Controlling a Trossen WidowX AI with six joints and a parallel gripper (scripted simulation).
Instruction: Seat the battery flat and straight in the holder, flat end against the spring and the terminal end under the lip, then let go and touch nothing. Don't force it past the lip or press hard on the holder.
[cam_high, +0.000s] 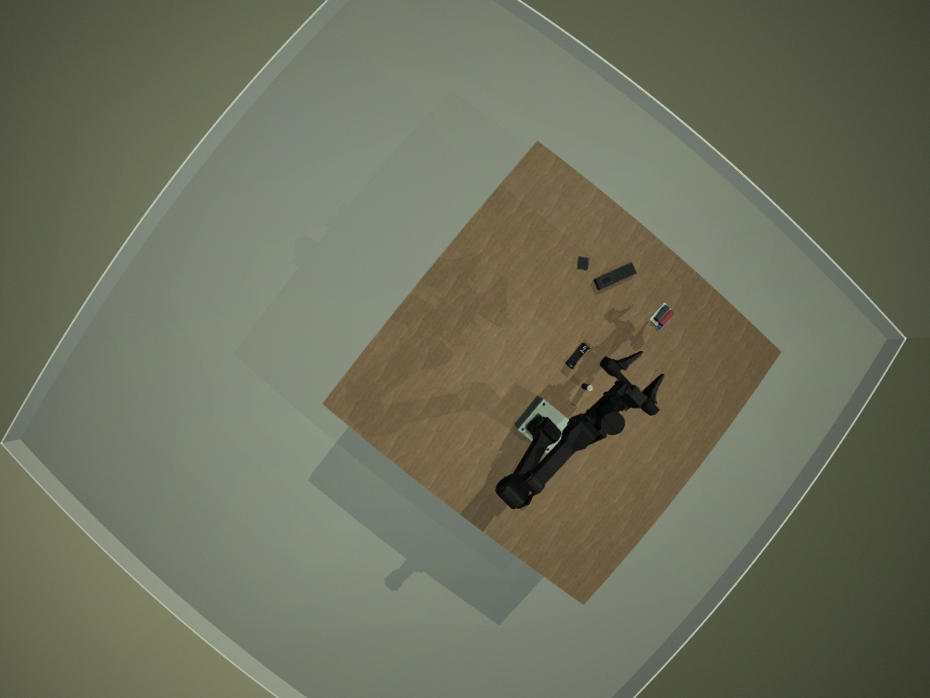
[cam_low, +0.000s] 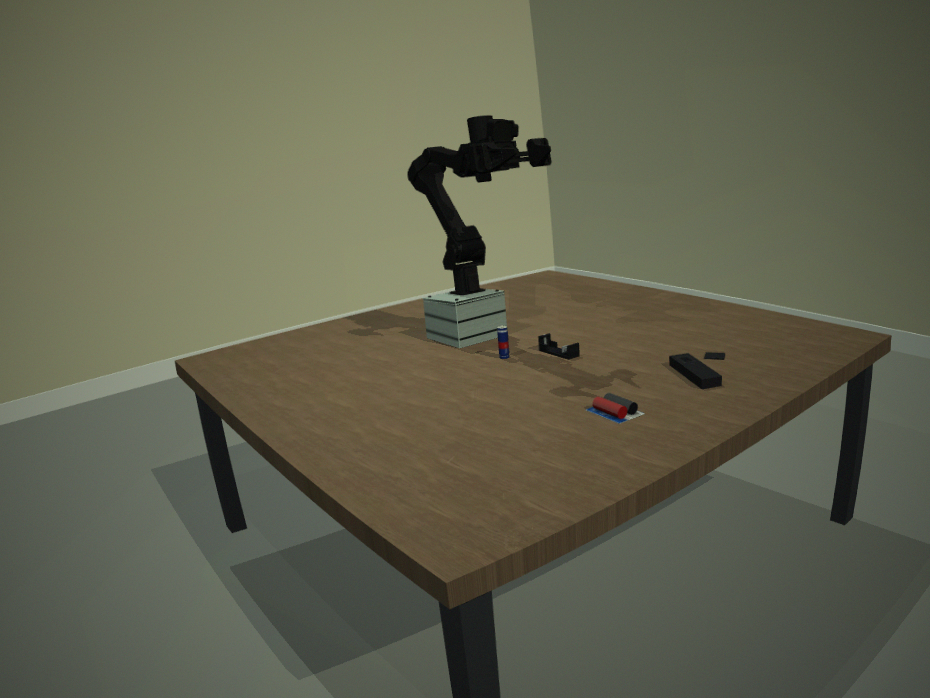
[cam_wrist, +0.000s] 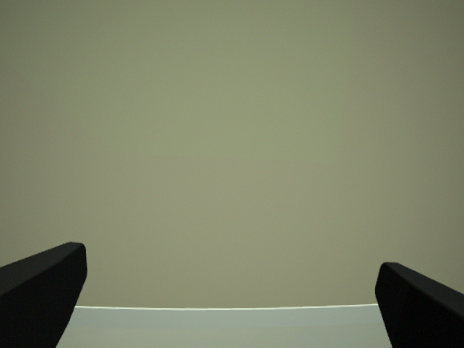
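My gripper tip is now 410 mm above the battery, 100 mm past it and 40 mm to the left of it. Also, from my gripper tip: small card (430 mm below, 310 mm ahead, 80 mm to the right); then long black box (430 mm below, 270 mm ahead, 160 mm to the left); then small black square piece (440 mm below, 280 mm to the left, 220 mm ahead).
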